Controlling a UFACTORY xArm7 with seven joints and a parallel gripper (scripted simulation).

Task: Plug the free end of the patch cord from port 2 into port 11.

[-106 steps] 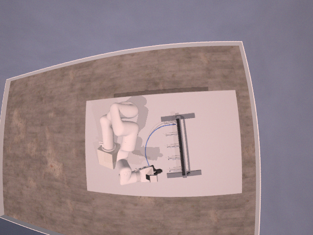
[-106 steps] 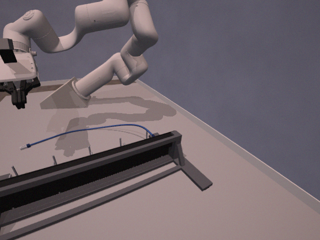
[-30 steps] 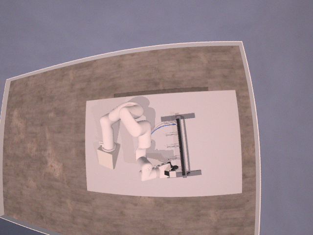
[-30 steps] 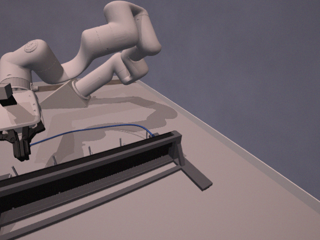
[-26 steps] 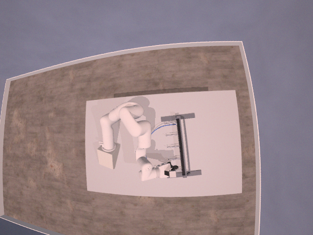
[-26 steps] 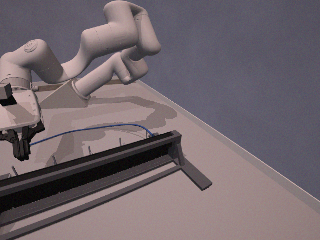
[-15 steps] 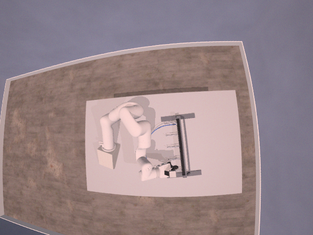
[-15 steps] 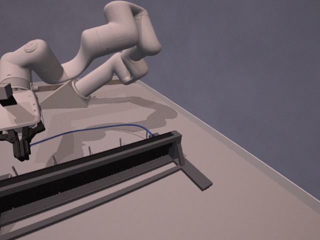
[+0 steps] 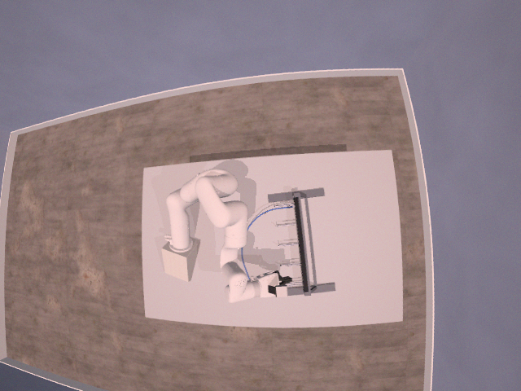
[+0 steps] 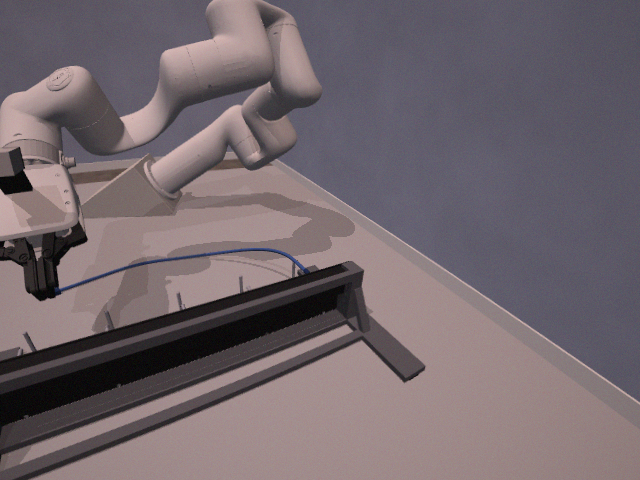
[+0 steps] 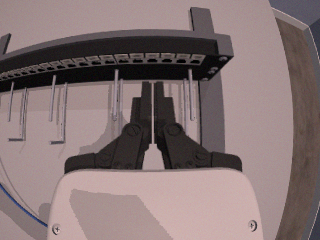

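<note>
Right now the plug is 170 mm behind my hand, 130 mm below it and 100 mm to the right of it.
</note>
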